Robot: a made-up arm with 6 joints.
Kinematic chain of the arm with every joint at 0, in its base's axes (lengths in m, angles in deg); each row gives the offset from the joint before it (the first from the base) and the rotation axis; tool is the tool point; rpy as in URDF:
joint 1: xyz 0 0 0.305 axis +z
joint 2: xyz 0 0 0 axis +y
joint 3: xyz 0.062 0 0.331 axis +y
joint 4: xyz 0.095 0 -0.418 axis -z
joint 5: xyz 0 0 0 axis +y
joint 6: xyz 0.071 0 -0.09 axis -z
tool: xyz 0 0 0 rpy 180 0 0
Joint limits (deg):
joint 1: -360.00..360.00
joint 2: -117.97..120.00
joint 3: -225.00..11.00
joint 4: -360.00..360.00
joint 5: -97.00..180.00
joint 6: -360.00..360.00
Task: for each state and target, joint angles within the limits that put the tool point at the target. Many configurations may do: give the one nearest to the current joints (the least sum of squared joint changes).
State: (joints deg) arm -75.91 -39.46 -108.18 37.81 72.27 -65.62
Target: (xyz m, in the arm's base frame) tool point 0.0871 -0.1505 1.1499
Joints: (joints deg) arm -64.33 -10.57 -142.05 41.38 48.38 -65.62
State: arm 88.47 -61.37 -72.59 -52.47 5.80 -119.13
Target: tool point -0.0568 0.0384 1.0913
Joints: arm 93.56 -38.57 -104.29 -52.95 1.86 -119.13
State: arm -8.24 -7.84 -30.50 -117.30 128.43 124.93
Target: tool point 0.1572 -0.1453 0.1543
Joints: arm -13.75 14.15 -2.18 -113.38 118.72 124.93
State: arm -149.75 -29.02 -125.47 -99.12 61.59 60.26
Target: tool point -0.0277 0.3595 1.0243
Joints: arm -99.28 -58.79 -120.96 -94.38 86.54 60.26
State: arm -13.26 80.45 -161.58 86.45 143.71 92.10
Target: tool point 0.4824 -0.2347 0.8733
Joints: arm -38.14 41.61 -172.47 94.93 121.20 92.10
